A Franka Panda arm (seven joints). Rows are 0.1 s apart.
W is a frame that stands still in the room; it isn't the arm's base.
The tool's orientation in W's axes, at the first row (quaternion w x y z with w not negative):
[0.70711, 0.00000, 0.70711, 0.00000]
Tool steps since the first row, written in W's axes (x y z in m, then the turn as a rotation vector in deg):
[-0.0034, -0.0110, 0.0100, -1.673, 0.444, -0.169]
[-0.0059, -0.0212, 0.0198, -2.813, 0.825, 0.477]
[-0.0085, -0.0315, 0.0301, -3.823, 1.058, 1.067]
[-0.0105, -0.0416, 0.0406, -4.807, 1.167, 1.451]
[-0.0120, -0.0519, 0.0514, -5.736, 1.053, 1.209]
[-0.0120, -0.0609, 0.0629, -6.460, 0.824, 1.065]
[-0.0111, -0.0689, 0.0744, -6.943, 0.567, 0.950]
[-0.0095, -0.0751, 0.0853, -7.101, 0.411, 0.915]
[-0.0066, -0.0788, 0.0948, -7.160, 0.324, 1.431]
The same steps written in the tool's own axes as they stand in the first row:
[-0.0100, -0.0110, -0.0034, 0.169, 0.444, -1.673]
[-0.0198, -0.0212, -0.0059, -0.477, 0.825, -2.813]
[-0.0301, -0.0315, -0.0085, -1.067, 1.058, -3.823]
[-0.0406, -0.0416, -0.0105, -1.451, 1.167, -4.807]
[-0.0514, -0.0519, -0.0120, -1.209, 1.053, -5.736]
[-0.0629, -0.0609, -0.0120, -1.065, 0.824, -6.460]
[-0.0744, -0.0689, -0.0111, -0.950, 0.567, -6.943]
[-0.0853, -0.0751, -0.0095, -0.915, 0.411, -7.101]
[-0.0948, -0.0788, -0.0066, -1.431, 0.324, -7.160]

